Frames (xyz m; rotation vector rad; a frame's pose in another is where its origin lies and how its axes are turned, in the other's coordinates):
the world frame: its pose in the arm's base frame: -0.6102 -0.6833 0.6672 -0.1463 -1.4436 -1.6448
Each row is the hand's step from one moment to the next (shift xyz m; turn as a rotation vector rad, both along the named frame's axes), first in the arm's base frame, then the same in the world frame.
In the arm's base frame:
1: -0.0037 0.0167 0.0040 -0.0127 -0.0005 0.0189
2: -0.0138 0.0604 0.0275 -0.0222 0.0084 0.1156
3: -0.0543 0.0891 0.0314 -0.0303 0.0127 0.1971
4: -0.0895 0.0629 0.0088 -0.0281 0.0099 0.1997
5: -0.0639 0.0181 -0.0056 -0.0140 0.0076 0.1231
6: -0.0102 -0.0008 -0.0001 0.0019 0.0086 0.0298
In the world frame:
1: -0.0044 0.0021 0.0169 0.0192 0.0051 0.0112
2: -0.0078 0.0168 0.0652 0.0792 0.0699 0.0526
3: 0.0025 -0.0049 0.1088 0.1316 0.1241 0.0850
4: 0.0230 -0.0479 0.0960 0.1334 0.1272 0.0824
5: 0.0236 -0.0456 0.0425 0.0795 0.0808 0.0505
6: 0.0062 -0.0071 0.0039 0.0126 0.0238 0.0155

